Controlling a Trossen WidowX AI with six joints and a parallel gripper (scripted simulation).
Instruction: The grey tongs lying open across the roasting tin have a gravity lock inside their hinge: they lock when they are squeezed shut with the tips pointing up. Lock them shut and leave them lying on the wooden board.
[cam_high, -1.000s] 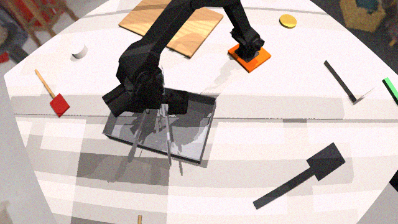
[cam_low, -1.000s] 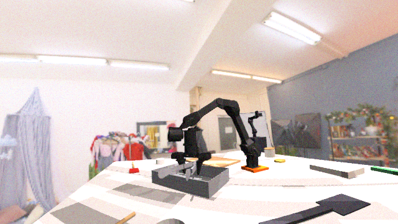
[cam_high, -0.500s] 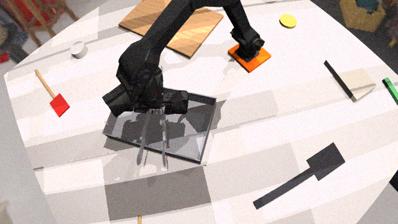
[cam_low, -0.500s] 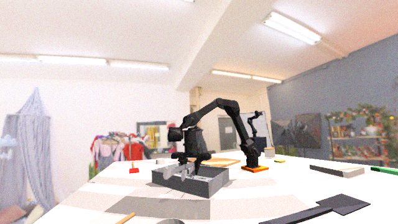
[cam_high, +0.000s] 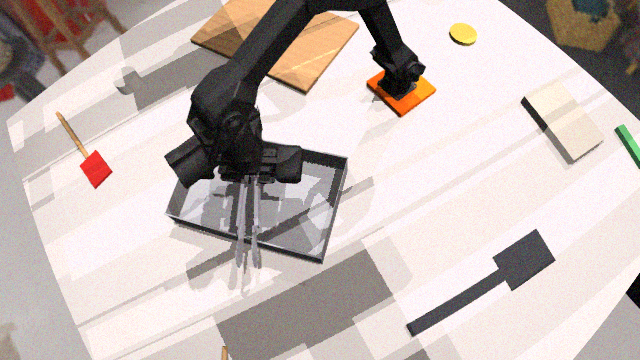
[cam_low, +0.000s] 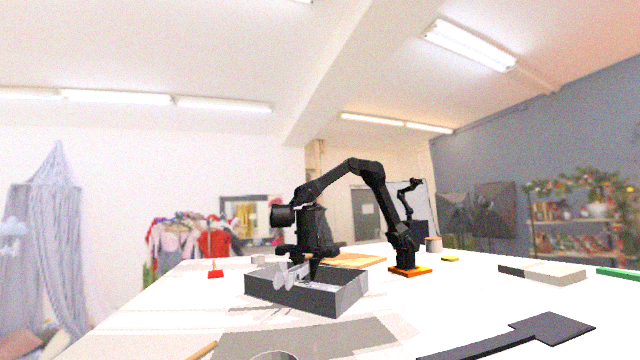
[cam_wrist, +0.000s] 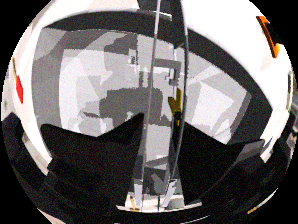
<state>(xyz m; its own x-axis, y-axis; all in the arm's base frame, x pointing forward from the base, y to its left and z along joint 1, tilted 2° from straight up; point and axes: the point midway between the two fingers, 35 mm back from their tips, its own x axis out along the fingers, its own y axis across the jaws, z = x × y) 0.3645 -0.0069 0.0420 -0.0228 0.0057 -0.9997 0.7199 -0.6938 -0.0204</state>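
Now: gripper tip 2 cm to the right of the grey roasting tin and 1 cm short of it. The rest, counted from my gripper tip: red spatula (36 cm to the right, 28 cm ahead, 2 cm below); white cylinder (46 cm to the right, 10 cm ahead, 1 cm below); wooden board (32 cm to the right, 26 cm behind, 2 cm below).
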